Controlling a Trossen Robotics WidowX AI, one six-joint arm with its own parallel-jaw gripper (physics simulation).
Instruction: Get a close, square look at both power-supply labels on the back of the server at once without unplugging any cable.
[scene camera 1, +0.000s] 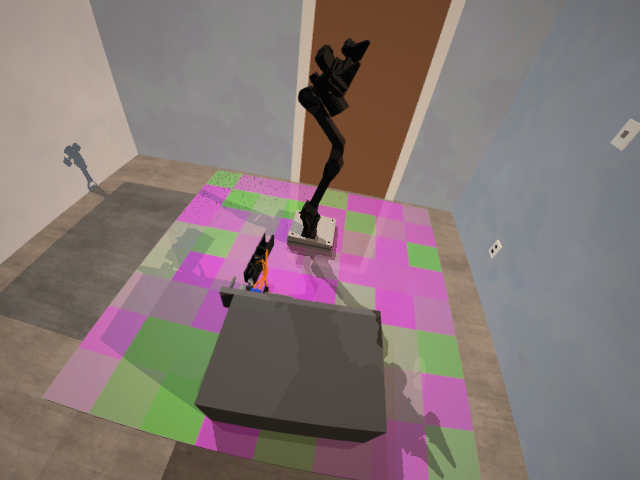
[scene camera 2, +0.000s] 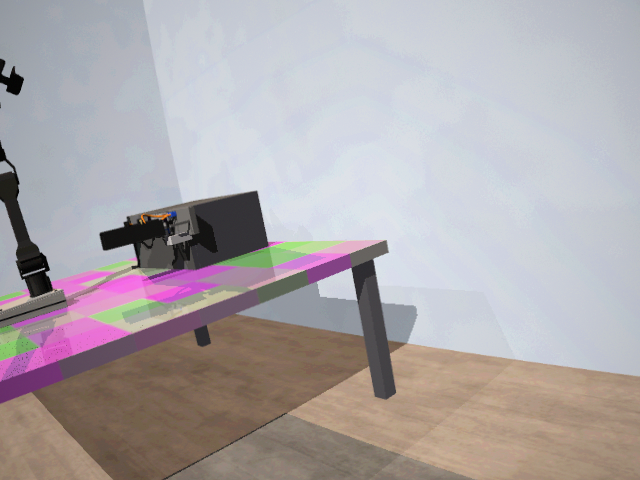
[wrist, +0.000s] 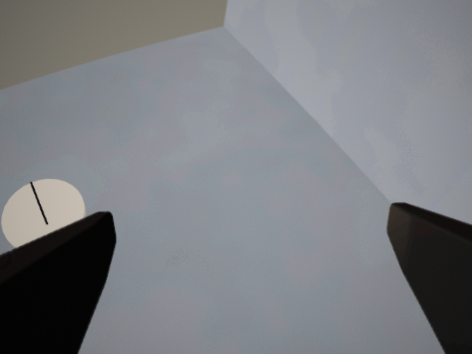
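Seen in the pictures: gripper, fingertip midpoint: (scene camera 1: 364, 51) (wrist: 252, 222); arm's base, origin of the base link: (scene camera 1: 309, 233) (scene camera 2: 41, 293).
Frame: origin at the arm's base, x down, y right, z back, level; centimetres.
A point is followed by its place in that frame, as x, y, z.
The server (scene camera 1: 299, 366) @(-15.9, -8.7, -64.6) (scene camera 2: 232, 232) @(-3.7, 13.6, -64.1) is a dark grey box on the chequered table. Its cabled face points toward the arm's base. A black hinged bar (scene camera 1: 256, 260) @(-14.0, 13.1, -32.9) (scene camera 2: 116, 237) @(-11.9, 14.8, -23.2) sticks out from that face, with orange cables (scene camera 1: 266, 268) @(-16.2, 8.3, -37.0) (scene camera 2: 149, 215) @(-15.7, 8.1, -38.0) and a blue connector (scene camera 1: 255, 290) @(-15.1, 8.9, -45.1) (scene camera 2: 172, 213) @(-14.7, 10.7, -45.0) beside it. The power-supply labels cannot be made out in any view. My gripper (scene camera 1: 357, 48) @(-74.2, -8.7, -5.1) (wrist: 252, 222) @(-74.2, -8.7, -5.1) is open and empty, high above the table and well away from the server. The server does not show in the wrist view.
The arm's pale base plate (scene camera 1: 327, 227) @(0.9, -7.6, 7.4) (scene camera 2: 54, 299) @(1.5, 9.0, -1.8) stands on the table (scene camera 1: 392, 289) @(4.8, -40.2, -18.4) (scene camera 2: 289, 286) @(7.3, 64.1, -47.3) behind the server. A brown door (scene camera 1: 382, 77) is behind the arm. The wrist view shows walls, ceiling and a round cream disc (wrist: 55, 200). A grey cable runs from the base toward the server.
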